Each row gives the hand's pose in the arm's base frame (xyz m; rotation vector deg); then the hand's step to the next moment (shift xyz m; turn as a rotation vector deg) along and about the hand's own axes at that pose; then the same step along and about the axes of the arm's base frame.
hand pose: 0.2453 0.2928 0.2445 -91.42 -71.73 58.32
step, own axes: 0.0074 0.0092 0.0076 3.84 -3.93 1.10
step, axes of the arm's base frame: -0.0032 0.0069 -0.0118 -1.54 4.47 3.00
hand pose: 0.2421 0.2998 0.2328 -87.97 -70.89 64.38
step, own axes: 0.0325 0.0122 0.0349 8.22 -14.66 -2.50
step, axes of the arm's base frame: -0.0275 0.0327 -0.0244 -0.01 10.18 13.60
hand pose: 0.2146 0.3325 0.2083 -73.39 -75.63 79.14
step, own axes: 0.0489 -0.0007 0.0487 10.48 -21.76 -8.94
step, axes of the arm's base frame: -0.0554 0.0403 -0.0088 5.39 14.25 20.76
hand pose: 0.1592 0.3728 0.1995 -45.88 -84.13 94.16
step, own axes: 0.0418 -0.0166 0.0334 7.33 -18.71 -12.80
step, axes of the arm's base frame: -0.0472 0.0199 0.0227 9.85 13.37 17.09
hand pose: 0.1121 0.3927 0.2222 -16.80 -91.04 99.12
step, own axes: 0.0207 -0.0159 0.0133 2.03 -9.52 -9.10
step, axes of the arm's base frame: -0.0167 0.0026 0.0239 7.79 7.64 7.64
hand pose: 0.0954 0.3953 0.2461 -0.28 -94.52 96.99
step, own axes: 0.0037 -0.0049 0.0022 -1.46 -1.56 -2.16
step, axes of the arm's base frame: -0.0013 -0.0006 0.0064 2.88 0.92 0.27
